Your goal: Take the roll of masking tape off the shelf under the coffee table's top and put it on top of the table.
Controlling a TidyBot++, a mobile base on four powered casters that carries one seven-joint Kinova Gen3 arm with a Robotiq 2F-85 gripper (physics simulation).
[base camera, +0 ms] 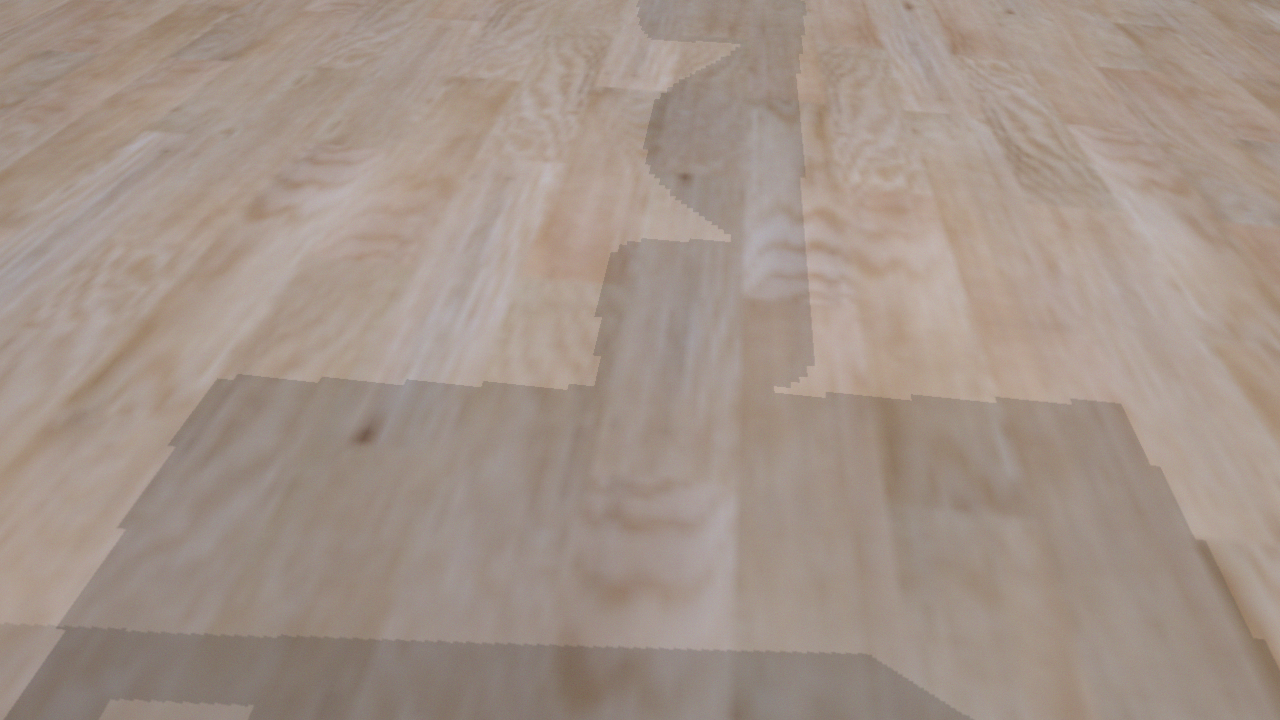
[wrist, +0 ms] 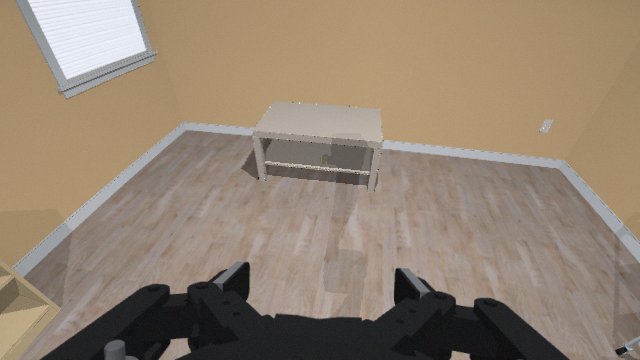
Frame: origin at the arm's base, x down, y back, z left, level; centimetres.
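Seen in the pictures: gripper, fingertip midpoint: (wrist: pixel 321 281).
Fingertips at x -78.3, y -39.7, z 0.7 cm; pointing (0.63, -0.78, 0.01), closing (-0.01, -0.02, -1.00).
Pixels of each thing's top centre, then the offset from my fingertips to it. "spot": a spot on its surface instead. Level surfaces: height alone.
- small yellowish-green thing at its top centre: (wrist: pixel 324 158) dz +5.5, dx +100.1, dy -162.7 cm
- wooden floor at its surface level: dx +118.0 cm
- grey metal thing at a spot on its surface: (wrist: pixel 631 345) spot: dz -145.2, dx +109.8, dy -35.7 cm
The coffee table (wrist: pixel 320 120) is pale beige and stands against the far wall in the upper middle of the wrist view. Its lower shelf (wrist: pixel 295 152) shows under the top. A small yellowish-green thing (wrist: pixel 325 159), which looks like the roll of masking tape, sits on that shelf a little right of its middle; it is too small to see in detail. My gripper (wrist: pixel 321 281) is open, with its fingers wide apart, and is far from the table. The table and tape do not show in the base camera view.
A wooden floor (base camera: pixel 402 295) (wrist: pixel 200 225) lies between me and the table, with shadows on it. A light wooden shelf unit (wrist: pixel 47 312) is at the lower left of the wrist view. Part of a grey metal thing (wrist: pixel 631 345) shows at the lower right. A window (wrist: pixel 92 35) is at upper left.
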